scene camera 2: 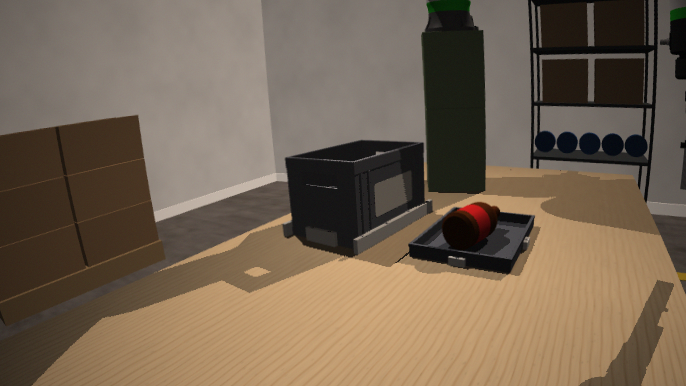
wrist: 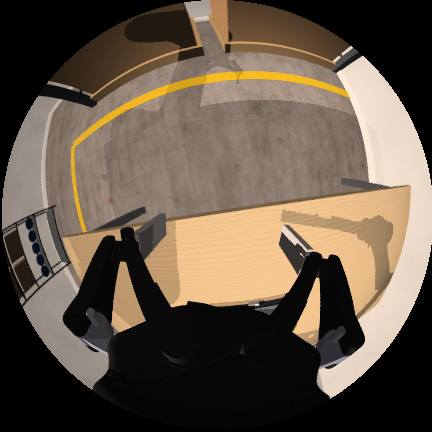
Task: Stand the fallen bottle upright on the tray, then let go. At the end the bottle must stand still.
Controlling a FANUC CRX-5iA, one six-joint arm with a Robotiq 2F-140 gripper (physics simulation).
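Seen in the pictures: gripper, between the fingertips: [wrist: 223, 229]; arm's base, origin of its link: [scene camera 2: 450, 32].
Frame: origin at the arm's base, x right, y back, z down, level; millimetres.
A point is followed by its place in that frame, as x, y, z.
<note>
The brown bottle [scene camera 2: 470, 225] @[-223, -493, 405] with a red label lies on its side in the shallow dark tray [scene camera 2: 486, 263] @[-269, -533, 455]. Its base faces the camera and its neck points to the back right, near the tray's far side. My gripper [wrist: 223, 229] @[-597, -349, 321] is open, with its two pads wide apart over the wooden table and nothing between them. In scene camera 2 part of the arm's wrist shows at the right edge, away from the bottle; the fingers cannot be made out there. The bottle does not show in the wrist view.
A tall dark crate [scene camera 2: 322, 200] @[66, -554, 374] stands left of the tray, beside a grey rail [scene camera 2: 392, 227] @[-36, -453, 449]. A dark green pedestal [scene camera 2: 455, 110] @[-31, -64, 229] rises behind them. The table [scene camera 2: 300, 325] @[-102, -820, 465] [wrist: 225, 275] @[-422, -335, 465] extends in front. Stacked cartons [scene camera 2: 110, 185] stand at left, a shelf rack [scene camera 2: 592, 50] at the back.
</note>
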